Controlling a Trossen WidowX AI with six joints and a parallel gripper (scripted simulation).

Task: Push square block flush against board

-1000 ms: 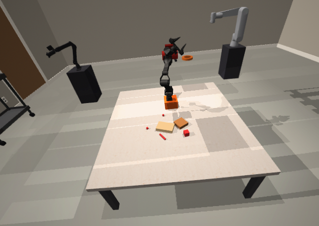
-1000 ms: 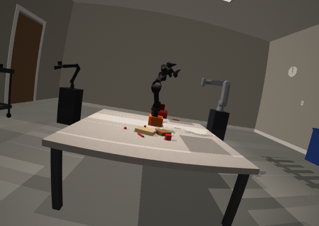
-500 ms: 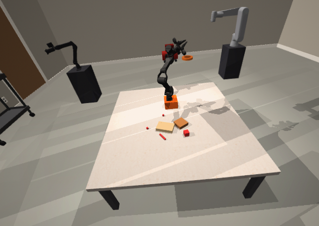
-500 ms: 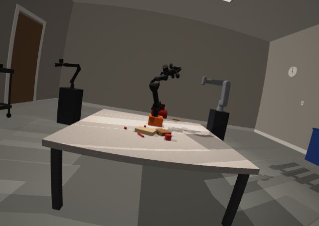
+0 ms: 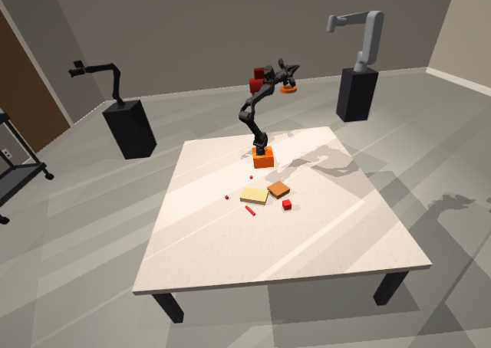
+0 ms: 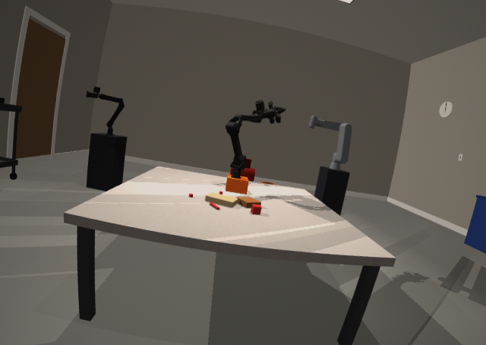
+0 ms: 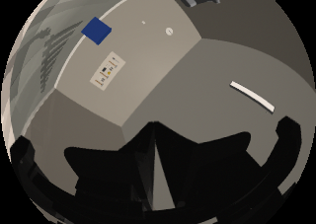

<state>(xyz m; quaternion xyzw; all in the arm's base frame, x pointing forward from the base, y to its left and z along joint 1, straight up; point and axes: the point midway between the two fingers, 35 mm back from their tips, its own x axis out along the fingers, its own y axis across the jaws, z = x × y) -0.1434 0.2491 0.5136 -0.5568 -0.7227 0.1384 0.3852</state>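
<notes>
My gripper tip is now 610 mm above the thin red stick, 600 mm short of it and 390 mm to the left of it. Also, from my gripper tip: brown square block (600 mm below, 460 mm ahead, 200 mm to the right); tan board (600 mm below, 490 mm ahead, 350 mm to the right).
</notes>
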